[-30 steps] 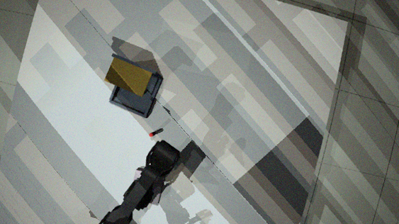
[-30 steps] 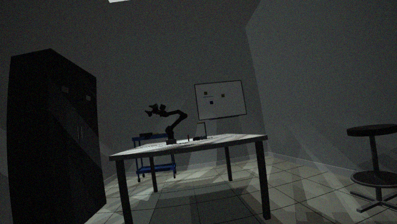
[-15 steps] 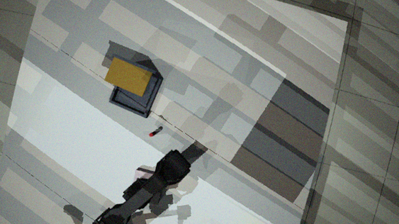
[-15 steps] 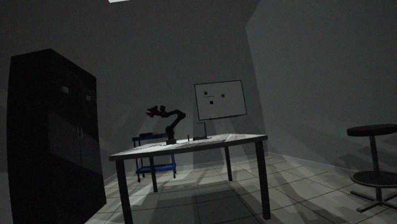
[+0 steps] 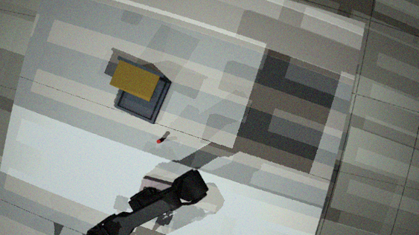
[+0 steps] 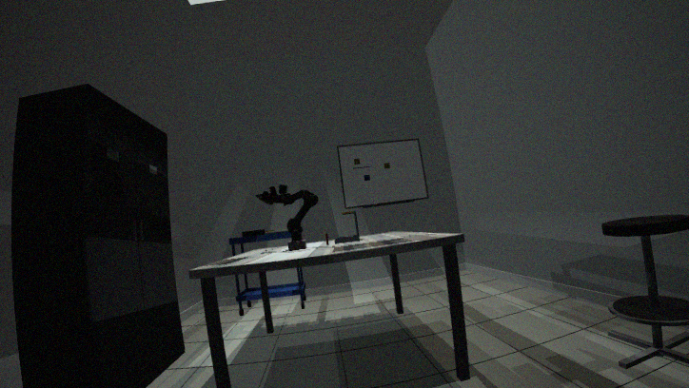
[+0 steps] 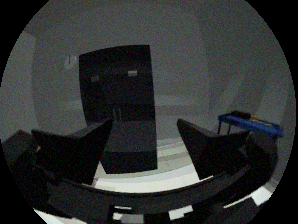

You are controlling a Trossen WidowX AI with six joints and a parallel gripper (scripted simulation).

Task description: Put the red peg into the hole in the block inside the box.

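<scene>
My gripper tip is 46 cm short of the red peg, 12 cm to the left of it and 36 cm above it. From my gripper tip the other things lie so: yellow roof 64 cm ahead, 3 cm to the right, 19 cm below.
</scene>
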